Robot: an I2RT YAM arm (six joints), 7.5 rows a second.
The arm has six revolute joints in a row. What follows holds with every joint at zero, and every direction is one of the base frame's. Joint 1 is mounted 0.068 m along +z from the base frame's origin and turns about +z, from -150 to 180 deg. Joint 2 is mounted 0.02 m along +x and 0.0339 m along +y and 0.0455 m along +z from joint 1 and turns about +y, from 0 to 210 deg. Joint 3 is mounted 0.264 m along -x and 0.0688 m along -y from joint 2 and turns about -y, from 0 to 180 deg. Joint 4 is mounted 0.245 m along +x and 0.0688 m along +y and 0.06 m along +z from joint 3 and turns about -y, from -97 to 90 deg. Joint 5 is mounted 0.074 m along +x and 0.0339 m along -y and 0.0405 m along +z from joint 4 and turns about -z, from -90 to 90 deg. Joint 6 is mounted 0.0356 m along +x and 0.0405 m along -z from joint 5 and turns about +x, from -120 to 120 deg. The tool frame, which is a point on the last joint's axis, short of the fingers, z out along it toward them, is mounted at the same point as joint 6; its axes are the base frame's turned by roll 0, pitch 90 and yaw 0 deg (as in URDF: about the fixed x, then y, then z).
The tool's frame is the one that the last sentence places.
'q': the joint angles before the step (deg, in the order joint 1, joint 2, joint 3, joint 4, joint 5, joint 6). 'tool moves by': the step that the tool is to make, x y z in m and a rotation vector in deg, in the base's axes. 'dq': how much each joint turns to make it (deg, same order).
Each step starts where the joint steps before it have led.
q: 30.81 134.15 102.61 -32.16 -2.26 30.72
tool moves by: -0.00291 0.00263 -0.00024 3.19 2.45 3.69
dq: 0.06 0.00 0.00 -0.60 -5.18 -1.51
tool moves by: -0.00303 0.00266 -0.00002 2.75 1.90 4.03
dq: 0.11 0.00 0.00 -0.58 -4.69 -2.14
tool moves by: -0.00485 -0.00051 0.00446 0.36 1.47 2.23
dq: 0.11 -0.81 -0.16 -2.07 -1.85 -1.53
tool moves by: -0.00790 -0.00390 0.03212 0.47 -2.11 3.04
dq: 0.04 -4.50 -0.41 -2.81 -0.61 -3.11
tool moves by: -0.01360 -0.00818 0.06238 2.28 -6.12 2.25
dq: 0.01 -8.22 0.00 -2.47 0.02 -2.63
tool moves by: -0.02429 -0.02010 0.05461 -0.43 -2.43 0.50
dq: -0.55 -8.26 0.00 -6.84 0.83 -1.79
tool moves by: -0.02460 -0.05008 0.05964 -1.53 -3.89 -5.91
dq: -4.24 -10.02 -0.01 -7.40 3.59 -0.38
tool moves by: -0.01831 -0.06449 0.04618 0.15 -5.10 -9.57
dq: -8.11 -8.43 0.01 -3.66 2.31 0.09
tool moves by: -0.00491 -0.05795 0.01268 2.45 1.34 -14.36
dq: -9.42 -3.02 0.00 -3.04 1.07 5.57
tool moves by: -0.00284 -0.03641 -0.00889 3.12 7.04 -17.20
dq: -6.06 0.17 -0.37 -5.17 3.62 11.25
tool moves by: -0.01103 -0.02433 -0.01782 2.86 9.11 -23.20
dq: -3.67 0.01 -2.27 -6.96 6.96 18.49
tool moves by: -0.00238 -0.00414 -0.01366 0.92 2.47 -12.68
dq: -0.33 0.02 -2.69 -0.98 3.98 11.79
